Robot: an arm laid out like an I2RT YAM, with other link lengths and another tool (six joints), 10 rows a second.
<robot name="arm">
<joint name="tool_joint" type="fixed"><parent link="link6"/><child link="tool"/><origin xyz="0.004 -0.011 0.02" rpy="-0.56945 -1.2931 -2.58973"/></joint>
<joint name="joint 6" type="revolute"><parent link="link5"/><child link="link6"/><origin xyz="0.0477 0 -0.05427" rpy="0 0 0"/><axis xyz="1 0 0"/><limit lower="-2.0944" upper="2.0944"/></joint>
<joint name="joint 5" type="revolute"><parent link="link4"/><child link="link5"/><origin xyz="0.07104 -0.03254 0.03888" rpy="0 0 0"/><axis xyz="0 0 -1"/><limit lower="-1.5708" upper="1.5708"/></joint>
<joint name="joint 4" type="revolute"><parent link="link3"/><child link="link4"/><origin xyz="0.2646 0.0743 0.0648" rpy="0 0 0"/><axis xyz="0 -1 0"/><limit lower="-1.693" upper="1.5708"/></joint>
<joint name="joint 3" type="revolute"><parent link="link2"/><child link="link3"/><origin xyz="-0.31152 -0.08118 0" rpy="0 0 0"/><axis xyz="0 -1 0"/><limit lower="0" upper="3.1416"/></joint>
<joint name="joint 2" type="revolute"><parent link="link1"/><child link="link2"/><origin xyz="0.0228 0.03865 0.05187" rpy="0 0 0"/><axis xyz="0 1 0"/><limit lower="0" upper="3.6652"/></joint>
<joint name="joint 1" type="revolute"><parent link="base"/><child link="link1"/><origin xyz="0 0 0.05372" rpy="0 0 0"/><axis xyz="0 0 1"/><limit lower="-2.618" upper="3.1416"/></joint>
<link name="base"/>
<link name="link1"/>
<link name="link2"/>
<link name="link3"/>
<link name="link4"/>
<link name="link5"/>
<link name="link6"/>
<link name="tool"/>
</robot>
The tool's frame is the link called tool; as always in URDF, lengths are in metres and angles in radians.
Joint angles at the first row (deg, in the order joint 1, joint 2, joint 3, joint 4, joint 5, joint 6):
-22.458 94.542 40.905 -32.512 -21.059 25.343
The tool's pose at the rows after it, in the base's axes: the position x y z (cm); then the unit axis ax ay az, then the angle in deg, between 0 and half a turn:
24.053, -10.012, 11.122, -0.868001, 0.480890, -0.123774, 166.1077
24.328, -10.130, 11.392, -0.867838, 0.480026, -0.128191, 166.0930
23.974, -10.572, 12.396, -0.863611, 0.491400, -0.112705, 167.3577
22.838, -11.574, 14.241, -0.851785, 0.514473, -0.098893, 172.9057
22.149, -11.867, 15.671, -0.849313, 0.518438, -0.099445, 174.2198
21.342, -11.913, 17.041, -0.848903, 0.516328, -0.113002, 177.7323
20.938, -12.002, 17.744, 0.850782, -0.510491, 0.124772, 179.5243
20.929, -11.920, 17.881, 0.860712, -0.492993, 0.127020, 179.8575
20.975, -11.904, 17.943, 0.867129, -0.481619, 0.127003, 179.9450
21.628, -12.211, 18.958, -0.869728, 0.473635, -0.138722, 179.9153
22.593, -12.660, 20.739, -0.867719, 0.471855, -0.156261, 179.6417
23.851, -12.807, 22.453, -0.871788, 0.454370, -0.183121, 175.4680
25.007, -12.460, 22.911, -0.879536, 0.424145, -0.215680, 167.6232
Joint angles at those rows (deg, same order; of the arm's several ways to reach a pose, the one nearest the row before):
-22.480 94.564 39.682 -30.655 -19.966 25.518
-22.480 94.498 40.337 -30.873 -19.923 25.496
-23.464 93.537 42.064 -35.507 -19.005 25.757
-25.388 90.979 44.096 -42.086 -13.956 27.090
-26.415 88.554 45.167 -45.757 -12.710 26.698
-26.546 85.385 45.343 -47.834 -9.082 26.720
-26.547 83.701 45.342 -48.446 -6.196 26.238
-26.545 83.352 45.343 -48.796 -6.349 23.900
-26.545 83.351 45.473 -49.101 -6.328 22.393
-26.567 83.350 47.747 -50.130 -6.349 21.409
-26.545 83.330 51.637 -52.008 -6.546 21.344
-26.545 83.330 55.311 -52.731 -10.568 19.245
-26.546 83.352 56.031 -50.217 -18.371 15.857

